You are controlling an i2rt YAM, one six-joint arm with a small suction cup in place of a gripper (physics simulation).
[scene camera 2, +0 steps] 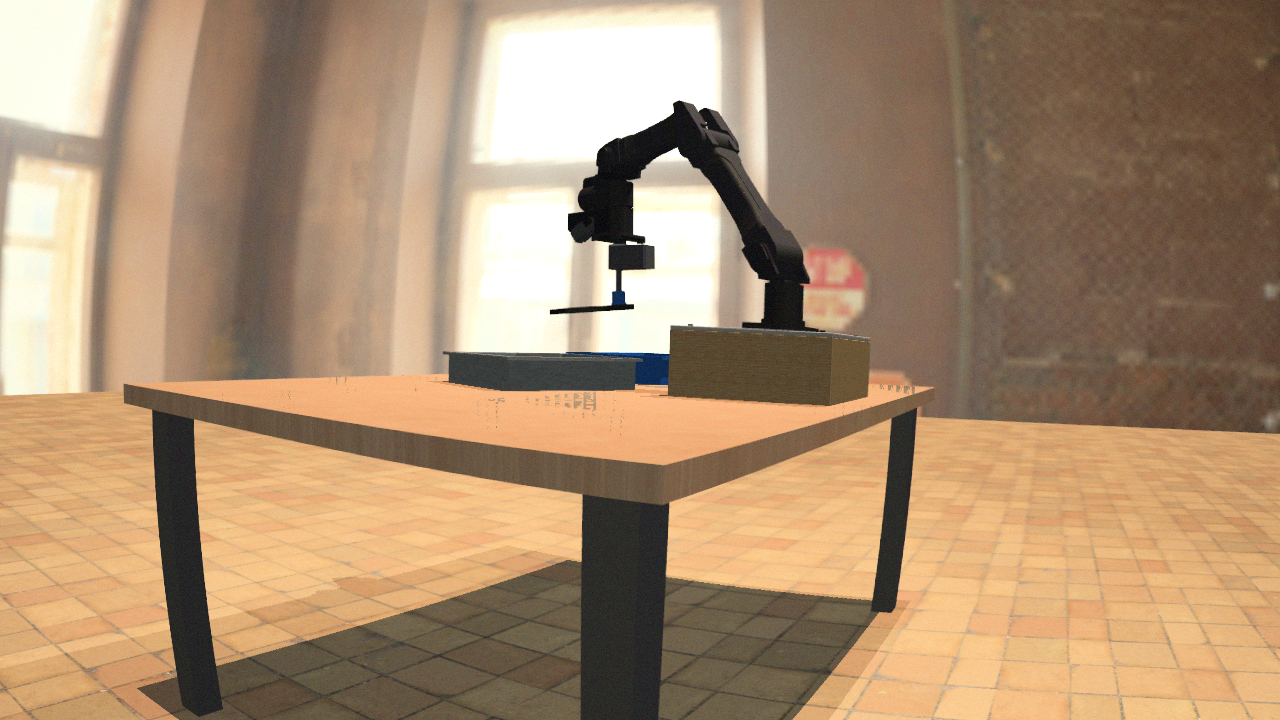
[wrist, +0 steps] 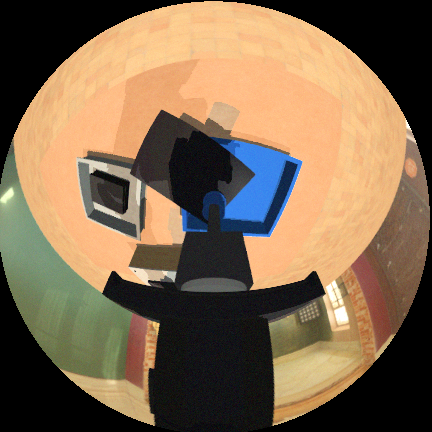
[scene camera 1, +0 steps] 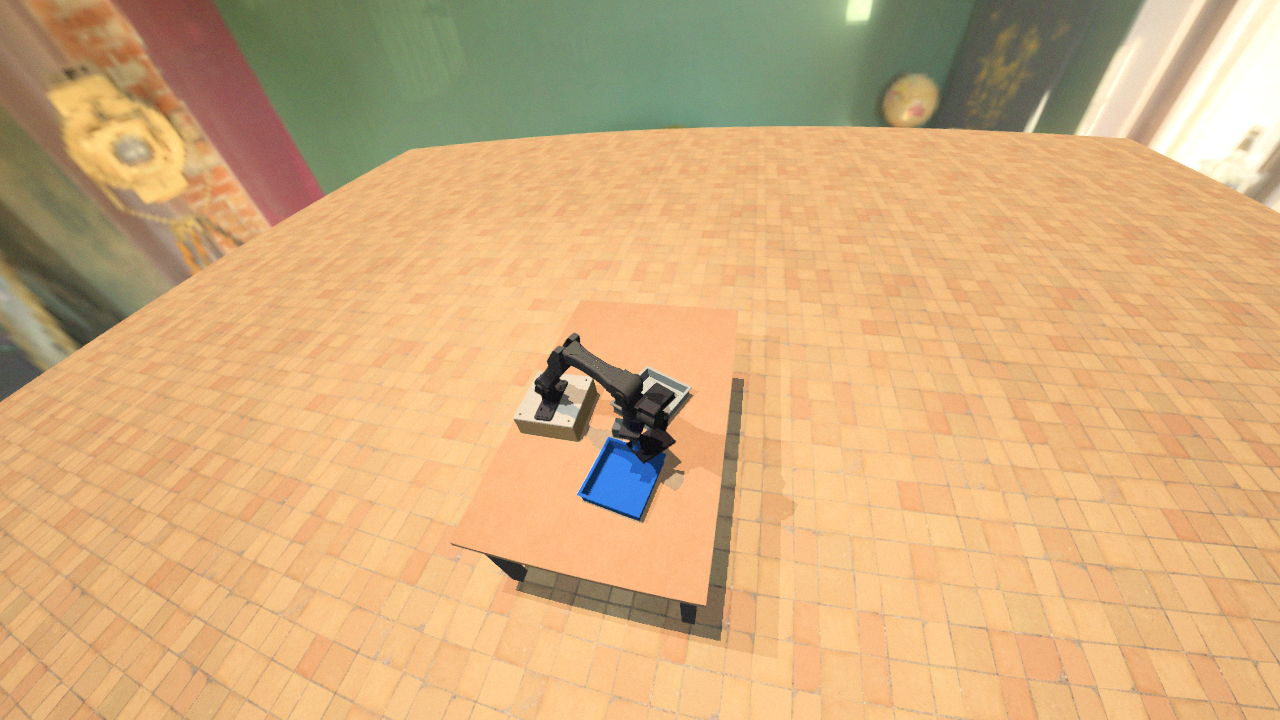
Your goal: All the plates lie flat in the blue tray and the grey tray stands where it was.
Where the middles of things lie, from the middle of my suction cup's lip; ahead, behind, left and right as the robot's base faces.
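Scene:
You'd find my suction cup 13 cm above the blue tray [scene camera 1: 618,481], 5 cm past it and 5 cm to the left of it. There's a grey tray [scene camera 2: 511,371] as well, and that one's 13 cm below my suction cup, 30 cm to the left of it and 2 cm behind it.

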